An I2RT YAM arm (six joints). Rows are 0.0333 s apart.
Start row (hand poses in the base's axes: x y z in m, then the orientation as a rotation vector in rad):
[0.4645, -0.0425, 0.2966, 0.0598, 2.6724, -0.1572]
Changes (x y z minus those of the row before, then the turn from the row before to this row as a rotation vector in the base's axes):
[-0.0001, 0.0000, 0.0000, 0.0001, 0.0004, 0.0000]
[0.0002, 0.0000, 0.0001, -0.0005, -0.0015, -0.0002]
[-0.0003, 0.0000, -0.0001, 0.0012, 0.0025, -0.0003]
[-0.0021, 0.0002, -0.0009, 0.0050, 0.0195, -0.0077]
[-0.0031, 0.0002, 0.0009, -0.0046, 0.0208, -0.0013]
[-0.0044, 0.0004, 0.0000, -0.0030, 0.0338, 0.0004]
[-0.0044, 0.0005, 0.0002, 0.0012, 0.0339, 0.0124]
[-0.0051, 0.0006, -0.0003, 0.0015, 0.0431, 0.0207]
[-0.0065, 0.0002, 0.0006, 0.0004, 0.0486, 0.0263]
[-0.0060, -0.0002, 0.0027, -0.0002, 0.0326, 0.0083]
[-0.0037, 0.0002, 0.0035, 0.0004, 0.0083, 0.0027]
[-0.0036, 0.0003, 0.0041, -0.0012, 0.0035, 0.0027]
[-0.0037, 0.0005, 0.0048, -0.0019, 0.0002, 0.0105]
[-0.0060, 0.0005, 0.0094, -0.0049, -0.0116, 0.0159]
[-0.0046, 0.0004, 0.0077, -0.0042, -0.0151, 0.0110]
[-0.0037, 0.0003, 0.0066, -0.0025, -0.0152, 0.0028]
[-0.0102, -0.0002, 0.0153, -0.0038, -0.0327, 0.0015]
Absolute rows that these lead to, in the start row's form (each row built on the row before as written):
[0.4644, -0.0425, 0.2966, 0.0598, 2.6728, -0.1571]
[0.4646, -0.0425, 0.2967, 0.0600, 2.6713, -0.1577]
[0.4643, -0.0425, 0.2966, 0.0606, 2.6739, -0.1564]
[0.4622, -0.0423, 0.2957, 0.0713, 2.6939, -0.1535]
[0.4591, -0.0421, 0.2966, 0.0704, 2.7142, -0.1617]
[0.4547, -0.0417, 0.2966, 0.0668, 2.7476, -0.1683]
[0.4503, -0.0412, 0.2968, 0.0476, 2.7813, -0.1659]
[0.4452, -0.0406, 0.2965, 0.0158, 2.8238, -0.1614]
[0.4387, -0.0404, 0.2971, -0.0255, 2.8711, -0.1573]
[0.4327, -0.0406, 0.2998, -0.0404, 2.9031, -0.1570]
[0.4290, -0.0404, 0.3033, -0.0450, 2.9112, -0.1562]
[0.4254, -0.0401, 0.3074, -0.0494, 2.9144, -0.1576]
[0.4217, -0.0396, 0.3122, -0.0650, 2.9137, -0.1586]
[0.4157, -0.0391, 0.3216, -0.0877, 2.9005, -0.1629]
[0.4111, -0.0387, 0.3293, -0.1027, 2.8842, -0.1670]
[0.4074, -0.0384, 0.3359, -0.1055, 2.8686, -0.1701]
[0.3972, -0.0386, 0.3512, -0.1046, 2.8357, -0.1754]

